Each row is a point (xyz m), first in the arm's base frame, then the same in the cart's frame.
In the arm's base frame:
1: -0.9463 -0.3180 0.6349
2: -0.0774 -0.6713 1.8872
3: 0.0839 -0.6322 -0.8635
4: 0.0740 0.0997 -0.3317
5: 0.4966 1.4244 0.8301
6: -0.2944 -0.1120 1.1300
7: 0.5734 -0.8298 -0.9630
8: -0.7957 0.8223 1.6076
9: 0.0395 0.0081 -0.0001
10: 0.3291 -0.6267 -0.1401
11: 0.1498 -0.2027 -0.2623
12: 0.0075 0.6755 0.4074
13: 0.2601 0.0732 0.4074
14: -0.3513 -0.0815 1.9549
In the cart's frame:
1: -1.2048 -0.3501 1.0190
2: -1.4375 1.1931 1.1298
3: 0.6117 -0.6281 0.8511
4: 0.0141 -0.4135 0.2066
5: -0.9275 0.4158 -1.1006
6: -1.2001 0.4000 0.6319
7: 1.0531 -0.3219 0.8579
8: -2.1323 0.1986 -0.0336
9: -0.2173 -0.1864 0.3266
10: 0.2522 0.0445 0.8091
11: 0.1012 -0.2509 0.4673
12: -0.7218 -0.0606 -0.2583
13: -0.3851 0.2362 0.2162
14: -1.8324 0.9316 0.6790

